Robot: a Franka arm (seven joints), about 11 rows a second.
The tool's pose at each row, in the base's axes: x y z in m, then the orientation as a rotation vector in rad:
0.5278 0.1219 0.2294 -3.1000 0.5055 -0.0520
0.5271 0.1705 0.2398 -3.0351 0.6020 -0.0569
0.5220 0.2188 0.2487 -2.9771 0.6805 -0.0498
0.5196 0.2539 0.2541 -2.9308 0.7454 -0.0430
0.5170 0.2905 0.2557 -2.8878 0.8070 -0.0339
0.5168 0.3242 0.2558 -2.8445 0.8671 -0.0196
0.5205 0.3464 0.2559 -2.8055 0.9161 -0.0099
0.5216 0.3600 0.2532 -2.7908 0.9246 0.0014
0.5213 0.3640 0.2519 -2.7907 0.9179 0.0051
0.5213 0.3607 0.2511 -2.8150 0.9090 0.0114
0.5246 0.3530 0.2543 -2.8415 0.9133 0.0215
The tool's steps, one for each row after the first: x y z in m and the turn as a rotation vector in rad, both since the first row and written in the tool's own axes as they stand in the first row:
-0.0158 -0.0459 -0.0107 0.0455 -0.0037 0.0691
-0.0356 -0.0901 -0.0200 0.0839 -0.0141 0.1275
-0.0489 -0.1227 -0.0256 0.1120 -0.0228 0.1765
-0.0629 -0.1566 -0.0275 0.1359 -0.0326 0.2237
-0.0738 -0.1885 -0.0278 0.1583 -0.0457 0.2706
-0.0774 -0.2107 -0.0279 0.1791 -0.0555 0.3102
-0.0807 -0.2239 -0.0252 0.1890 -0.0649 0.3188
-0.0823 -0.2276 -0.0239 0.1908 -0.0678 0.3145
-0.0813 -0.2245 -0.0231 0.1701 -0.0687 0.3036
-0.0756 -0.2183 -0.0262 0.1427 -0.0711 0.3007

